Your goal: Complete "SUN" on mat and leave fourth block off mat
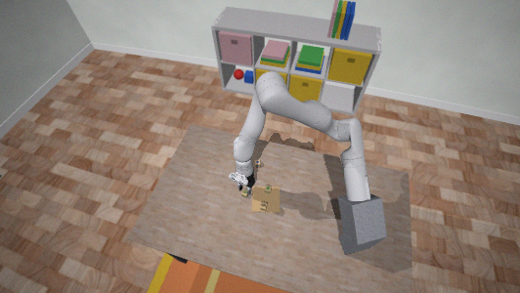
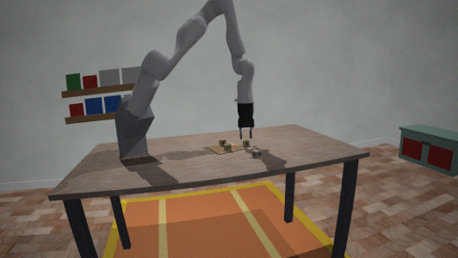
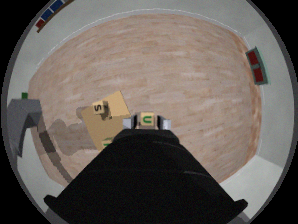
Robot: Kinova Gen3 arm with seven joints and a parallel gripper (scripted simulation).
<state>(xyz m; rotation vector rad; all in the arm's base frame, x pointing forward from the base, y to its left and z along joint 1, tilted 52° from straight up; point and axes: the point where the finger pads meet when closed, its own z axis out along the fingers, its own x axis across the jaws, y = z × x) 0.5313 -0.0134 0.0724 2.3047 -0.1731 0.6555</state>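
Right now the tan mat is 11 cm behind my hand, 1 cm to the left of it and 5 cm below it.
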